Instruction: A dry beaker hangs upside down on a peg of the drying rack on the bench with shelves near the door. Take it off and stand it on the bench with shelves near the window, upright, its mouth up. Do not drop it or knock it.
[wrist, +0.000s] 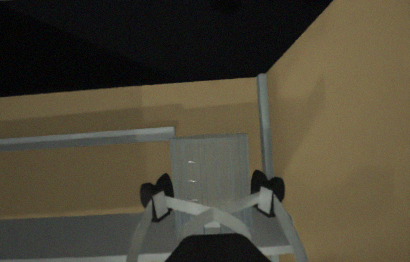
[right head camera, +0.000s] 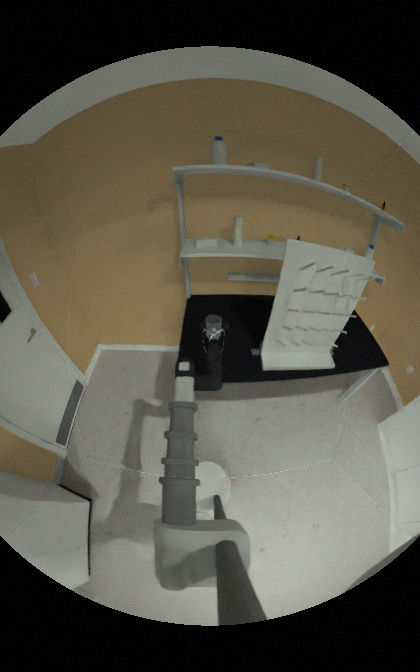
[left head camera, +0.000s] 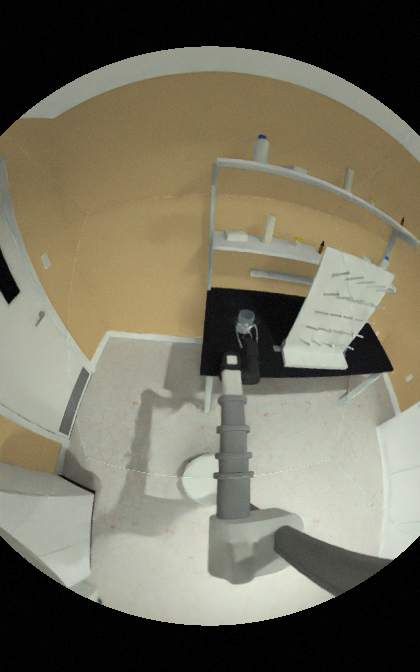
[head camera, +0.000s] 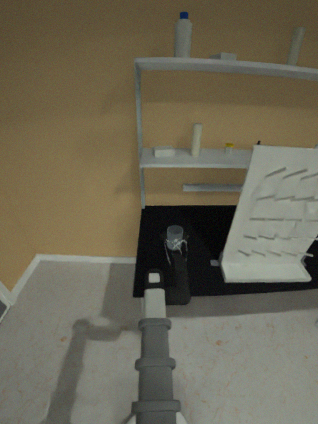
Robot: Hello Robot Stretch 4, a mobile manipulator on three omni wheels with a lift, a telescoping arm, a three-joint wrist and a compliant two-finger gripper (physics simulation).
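Frame: origin at the robot's base, x left, y back, z up, level; millimetres.
Seen in the pictures: gripper, between the fingertips: (wrist: 211,186) (head camera: 174,233).
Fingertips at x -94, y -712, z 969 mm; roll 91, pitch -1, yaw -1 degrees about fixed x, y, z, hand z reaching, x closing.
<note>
A point is followed by its place in that frame.
The clear beaker (head camera: 175,232) @(x -101, y -721, z 966 mm) (left head camera: 245,318) (right head camera: 213,322) (wrist: 210,160) @(x -92, y -653, z 936 mm) is off the rack, held by my gripper (head camera: 175,244) (left head camera: 246,328) (right head camera: 214,334) (wrist: 211,186) @(x -94, y -712, z 969 mm), which is shut on it. The wrist view is rolled over, bench top above and shelf below, so the beaker's base points down and its mouth up. It is over the left part of the black bench top (head camera: 205,220) @(x -371, y -1102, z 735 mm) (left head camera: 225,300) (right head camera: 260,305) (wrist: 100,50) @(x -303, y -941, z 735 mm); its exact height is hard to tell. The white drying rack (head camera: 265,272) @(x -590, y -638, z 739 mm) (left head camera: 312,361) (right head camera: 297,361) stands to the right. I cannot identify the window bench.
The lower shelf (head camera: 180,159) @(x -154, y -1074, z 1192 mm) (wrist: 90,235) @(x -446, y -1118, z 1173 mm) and upper shelf (head camera: 260,67) @(x -460, y -998, z 1630 mm) bear bottles and boxes. A shelf upright (wrist: 265,120) @(x 79, y -1258, z 887 mm) stands near the beaker's side. A wall rail (head camera: 212,188) @(x -436, y -1261, z 910 mm) runs behind. A small light object (head camera: 215,262) @(x -333, y -716, z 745 mm) lies left of the rack. The door (left head camera: 30,370) is at the left.
</note>
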